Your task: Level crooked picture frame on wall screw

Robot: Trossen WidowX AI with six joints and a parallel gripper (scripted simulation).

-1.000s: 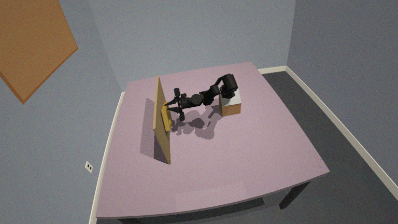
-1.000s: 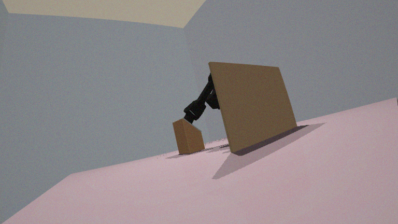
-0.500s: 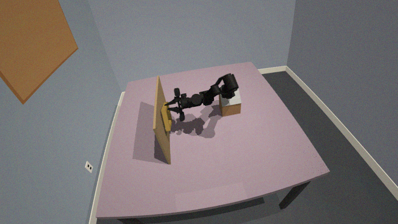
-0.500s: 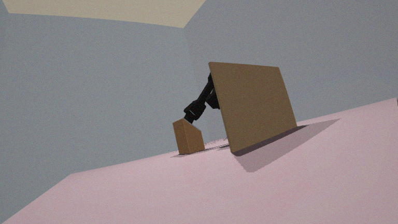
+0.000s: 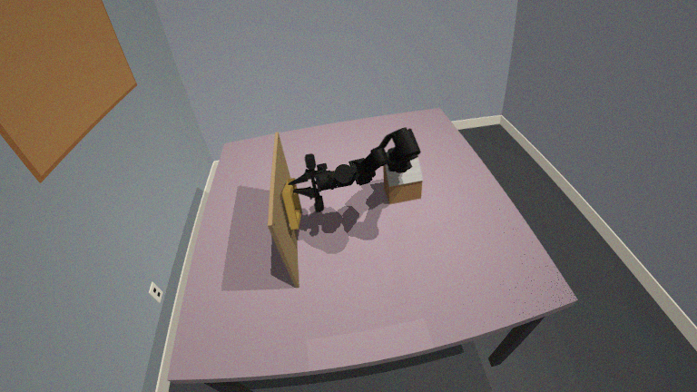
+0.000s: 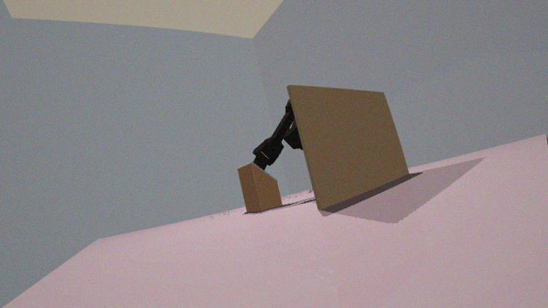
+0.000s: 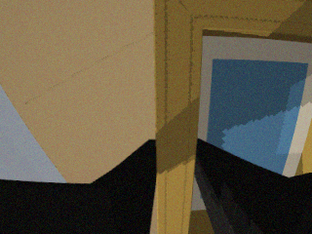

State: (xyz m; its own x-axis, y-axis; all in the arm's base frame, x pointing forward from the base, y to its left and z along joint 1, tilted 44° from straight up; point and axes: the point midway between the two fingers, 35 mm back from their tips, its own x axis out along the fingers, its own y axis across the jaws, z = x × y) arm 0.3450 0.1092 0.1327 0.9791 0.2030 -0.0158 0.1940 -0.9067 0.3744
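My gripper tip is now 2 cm to the right of the picture frame and 5 cm above it. Round my gripper tip: brown wall panel (2 cm ahead, 2 cm to the left, 7 cm below).
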